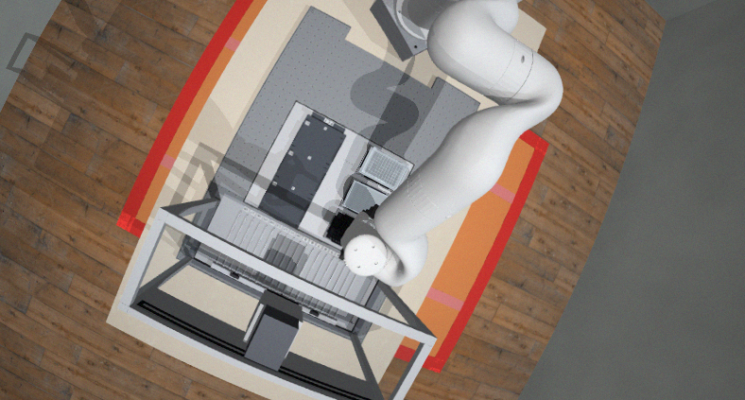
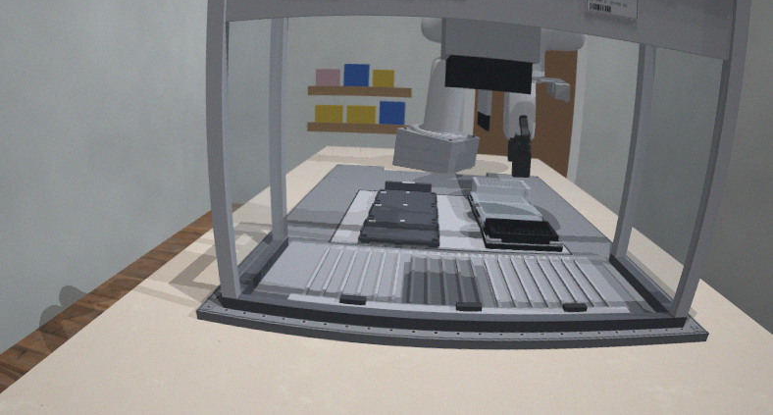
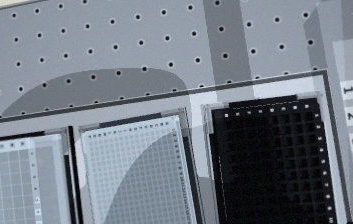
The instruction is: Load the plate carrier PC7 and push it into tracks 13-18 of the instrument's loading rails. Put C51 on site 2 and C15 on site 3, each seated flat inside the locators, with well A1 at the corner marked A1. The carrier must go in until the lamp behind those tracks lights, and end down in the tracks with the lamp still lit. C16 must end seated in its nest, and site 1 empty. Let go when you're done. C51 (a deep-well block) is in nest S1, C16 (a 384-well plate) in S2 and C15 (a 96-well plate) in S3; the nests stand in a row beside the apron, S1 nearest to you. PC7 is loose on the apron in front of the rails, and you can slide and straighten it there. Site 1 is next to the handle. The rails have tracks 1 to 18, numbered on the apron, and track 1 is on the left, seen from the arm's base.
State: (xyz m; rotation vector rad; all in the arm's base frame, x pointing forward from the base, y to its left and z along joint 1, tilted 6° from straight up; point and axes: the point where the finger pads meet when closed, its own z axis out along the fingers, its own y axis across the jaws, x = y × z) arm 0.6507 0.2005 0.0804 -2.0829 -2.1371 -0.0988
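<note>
My gripper is now 30 mm short of the black plate C15, 20 mm to the right of it and 120 mm above it. Also, from my hand: deep-well block C51: 190 mm behind, 20 mm to the right, 100 mm below; then plate C16: 80 mm behind, 120 mm below; then nest S3: 30 mm ahead, 20 mm to the left, 130 mm below.
</note>
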